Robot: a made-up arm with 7 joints. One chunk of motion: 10 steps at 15 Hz.
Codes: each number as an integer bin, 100 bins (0 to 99) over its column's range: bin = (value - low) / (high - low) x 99, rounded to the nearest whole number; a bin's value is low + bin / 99 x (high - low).
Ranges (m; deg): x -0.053..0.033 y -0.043..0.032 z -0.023..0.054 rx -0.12..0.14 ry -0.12..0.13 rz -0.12..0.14
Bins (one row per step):
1: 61 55 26 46 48 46
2: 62 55 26 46 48 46
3: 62 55 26 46 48 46
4: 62 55 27 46 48 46
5: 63 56 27 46 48 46
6: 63 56 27 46 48 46
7: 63 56 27 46 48 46
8: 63 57 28 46 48 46
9: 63 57 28 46 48 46
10: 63 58 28 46 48 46
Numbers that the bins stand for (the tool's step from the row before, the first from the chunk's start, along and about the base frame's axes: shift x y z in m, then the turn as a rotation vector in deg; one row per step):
1: -0.00001 -0.00133 -0.00278 0.001 0.001 0.001
2: 0.00086 -0.00133 -0.00278 0.001 0.001 0.001
3: 0.00086 -0.00133 -0.00278 0.001 0.001 0.001
4: 0.00086 -0.00133 -0.00200 0.001 0.001 0.001
5: 0.00173 -0.00058 -0.00200 0.001 0.001 0.001
6: 0.00173 -0.00058 -0.00200 0.001 0.001 0.001
7: 0.00173 -0.00058 -0.00200 0.001 0.001 0.001
8: 0.00173 0.00018 -0.00122 0.001 0.001 0.001
9: 0.00173 0.00018 -0.00122 0.001 0.001 0.001
10: 0.00173 0.00094 -0.00122 0.001 0.001 0.001

